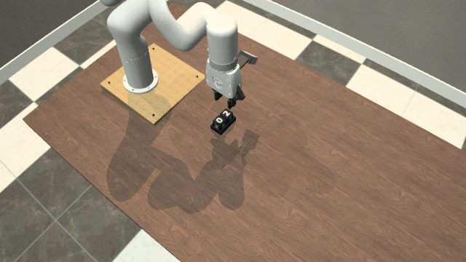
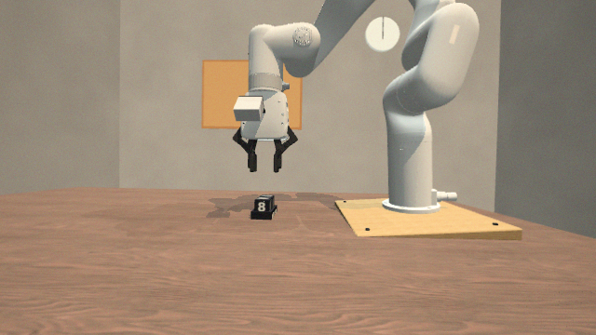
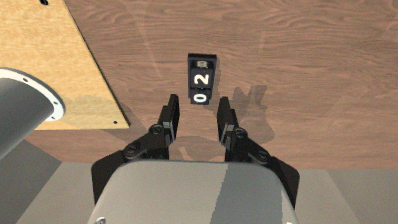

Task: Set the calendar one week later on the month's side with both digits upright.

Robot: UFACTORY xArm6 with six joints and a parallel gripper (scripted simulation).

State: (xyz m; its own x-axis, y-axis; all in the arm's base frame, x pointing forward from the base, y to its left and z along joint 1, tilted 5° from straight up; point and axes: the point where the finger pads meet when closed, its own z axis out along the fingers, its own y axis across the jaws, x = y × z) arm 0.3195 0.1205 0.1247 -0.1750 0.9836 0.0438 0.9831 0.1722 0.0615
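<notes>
Now: hand 10 mm short of the black cube, 30 mm to the left of it and 90 mm above it. The rest, counted from my hand: black tray (20 mm to the right, 110 mm below).
</notes>
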